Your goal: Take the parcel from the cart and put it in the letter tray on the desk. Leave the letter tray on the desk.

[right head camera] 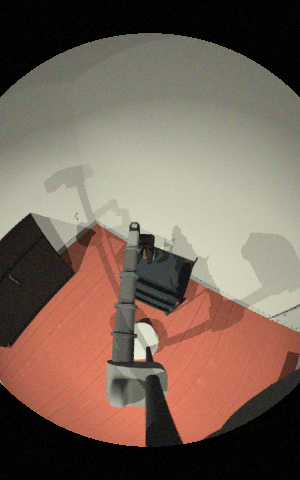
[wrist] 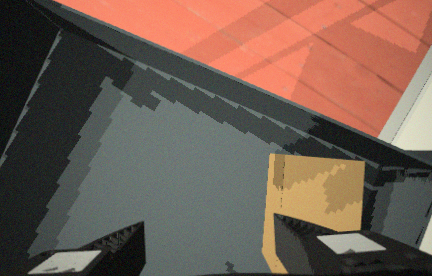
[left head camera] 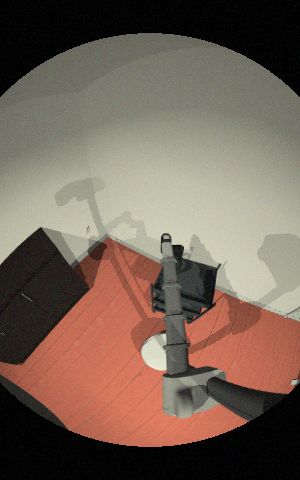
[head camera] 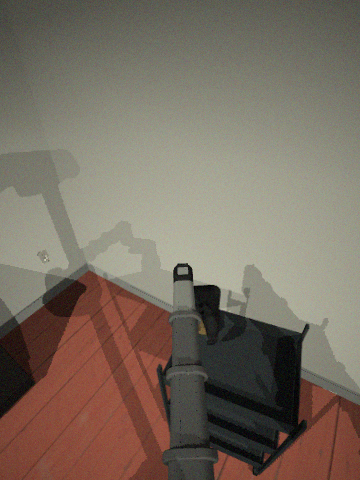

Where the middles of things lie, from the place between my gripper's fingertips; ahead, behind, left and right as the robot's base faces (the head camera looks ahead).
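Parcel (wrist: pixel 328 192): 50 mm below my hand and 80 mm ahead of it.
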